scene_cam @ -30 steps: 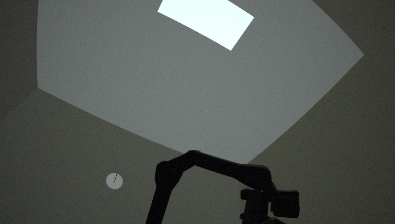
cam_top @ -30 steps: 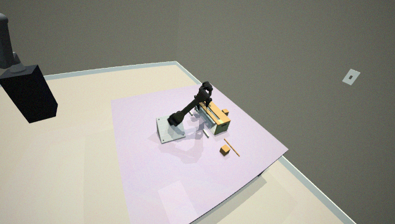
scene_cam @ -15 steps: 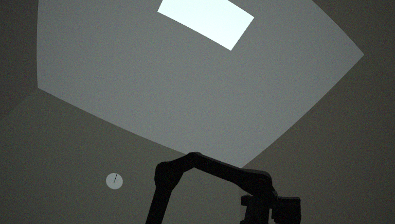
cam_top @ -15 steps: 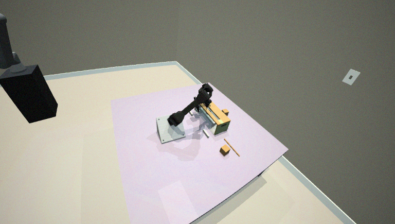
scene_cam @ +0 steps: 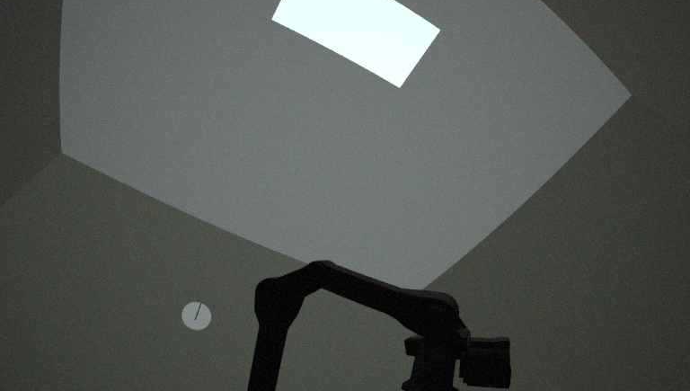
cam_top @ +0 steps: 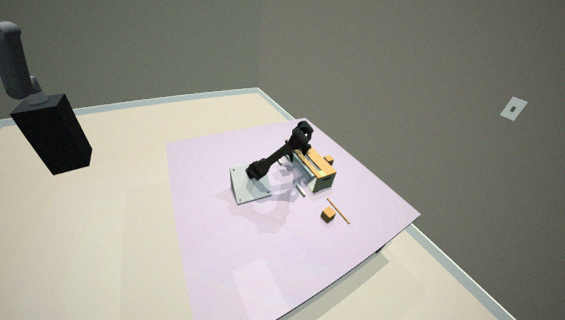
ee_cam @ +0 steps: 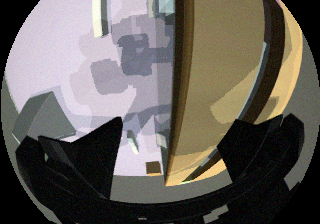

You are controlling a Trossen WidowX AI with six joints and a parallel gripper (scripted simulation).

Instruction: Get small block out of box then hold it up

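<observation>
Now: the wooden box 30 mm to the right of my gripper tip, 30 mm below it and 30 mm ahead of it. From my gripper tip the other things lie so: thin wooden stick: 390 mm to the right, 80 mm below.
</observation>
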